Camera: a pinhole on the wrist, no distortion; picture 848 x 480 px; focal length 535.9 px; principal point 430.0 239.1 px. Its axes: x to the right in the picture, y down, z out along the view. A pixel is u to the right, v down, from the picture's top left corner.
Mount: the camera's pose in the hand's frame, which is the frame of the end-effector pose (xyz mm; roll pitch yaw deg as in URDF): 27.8 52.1 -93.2 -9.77 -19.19 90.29
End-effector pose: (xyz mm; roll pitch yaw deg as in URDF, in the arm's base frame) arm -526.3 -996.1 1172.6 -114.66 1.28 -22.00
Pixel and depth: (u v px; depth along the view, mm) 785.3 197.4 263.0
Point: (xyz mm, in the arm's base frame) -476.0 -867.1 965.6
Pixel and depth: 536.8 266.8 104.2
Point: -525.2 -1004.1 1133.8
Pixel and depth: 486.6 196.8 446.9
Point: -415.2 -681.3 1075.1
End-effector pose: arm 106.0 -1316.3 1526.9 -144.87 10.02 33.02
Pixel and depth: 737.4 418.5 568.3
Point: -260.9 -1383.6 1054.0
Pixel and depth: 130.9 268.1 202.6
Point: 24.5 -1213.5 1552.3
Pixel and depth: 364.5 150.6 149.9
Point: 103.7 -1272.6 1495.1
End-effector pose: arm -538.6 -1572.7 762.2 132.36 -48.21 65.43
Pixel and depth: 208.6 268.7 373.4
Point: -459.3 -1408.7 526.3
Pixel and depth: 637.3 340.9 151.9
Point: -467.6 -1626.0 743.7
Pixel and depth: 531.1 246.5 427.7
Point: -265.4 -1545.7 571.3
